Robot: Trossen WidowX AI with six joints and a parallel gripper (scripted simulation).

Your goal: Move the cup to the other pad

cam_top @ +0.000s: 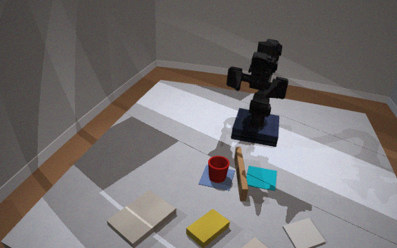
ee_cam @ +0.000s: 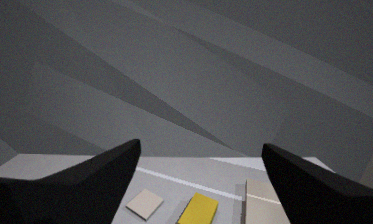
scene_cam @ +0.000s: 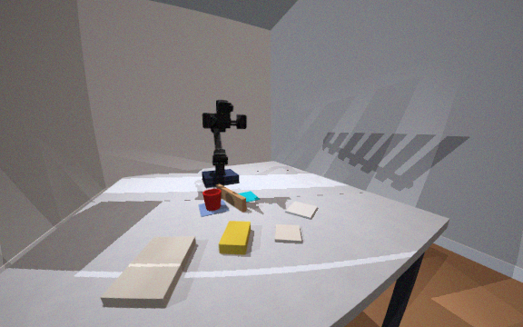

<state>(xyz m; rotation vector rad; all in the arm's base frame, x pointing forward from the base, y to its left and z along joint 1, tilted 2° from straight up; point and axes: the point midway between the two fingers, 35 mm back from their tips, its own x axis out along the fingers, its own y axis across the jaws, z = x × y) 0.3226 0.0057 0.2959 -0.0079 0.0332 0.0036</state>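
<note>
The red cup is 320 mm below my gripper tip, 80 mm to the right of it and 10 mm behind it. The rest, counted from my gripper tip: blue pad: 370 mm below, 80 mm to the right, 10 mm behind; then wooden bar: 340 mm below, 40 mm behind; then cyan pad: 370 mm below, 70 mm to the left, 70 mm behind.
</note>
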